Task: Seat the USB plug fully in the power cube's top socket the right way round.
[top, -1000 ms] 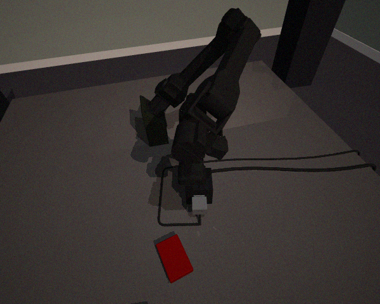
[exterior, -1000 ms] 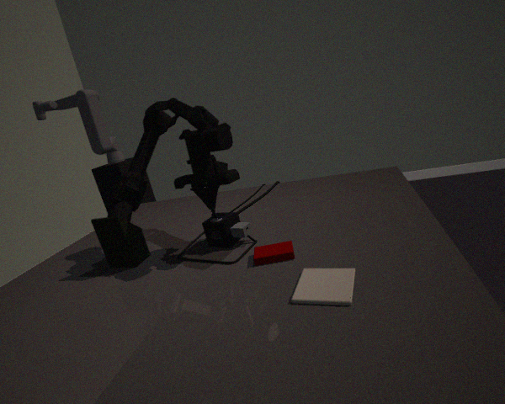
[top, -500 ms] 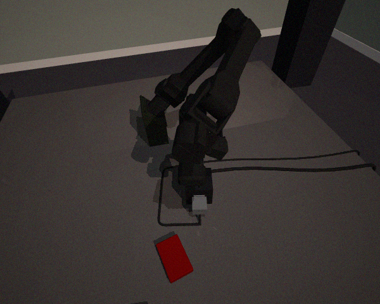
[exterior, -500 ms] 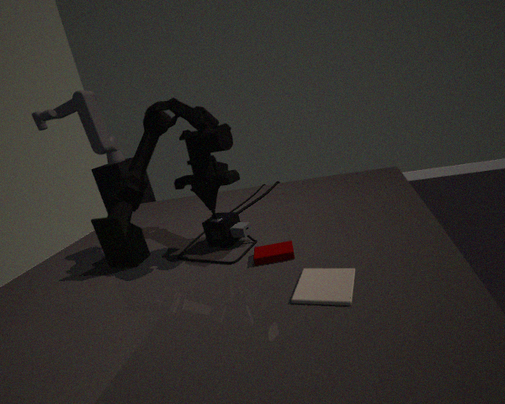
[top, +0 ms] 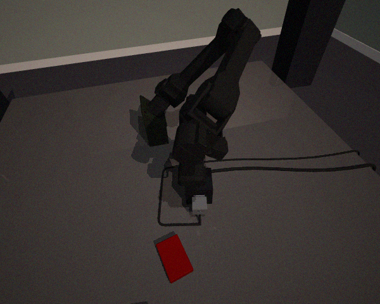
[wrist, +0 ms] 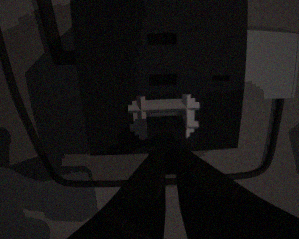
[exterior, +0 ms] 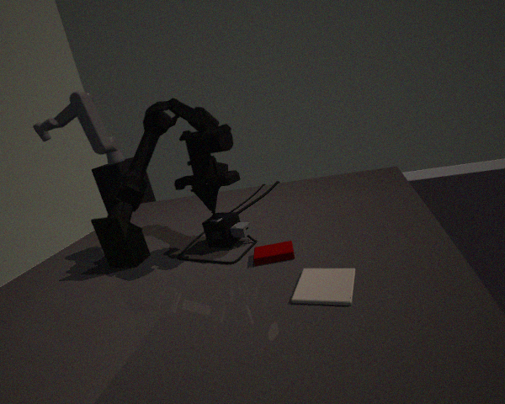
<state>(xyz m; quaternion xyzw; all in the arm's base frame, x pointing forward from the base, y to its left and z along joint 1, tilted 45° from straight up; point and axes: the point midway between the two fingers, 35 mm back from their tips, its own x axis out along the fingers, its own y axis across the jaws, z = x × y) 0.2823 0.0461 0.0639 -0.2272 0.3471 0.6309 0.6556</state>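
Right now my gripper tip is 20 mm above the USB plug. Also, from my gripper tip: white flat pad: 310 mm ahead, 200 mm to the right, 100 mm below; then red block: 180 mm ahead, 80 mm to the right, 100 mm below.
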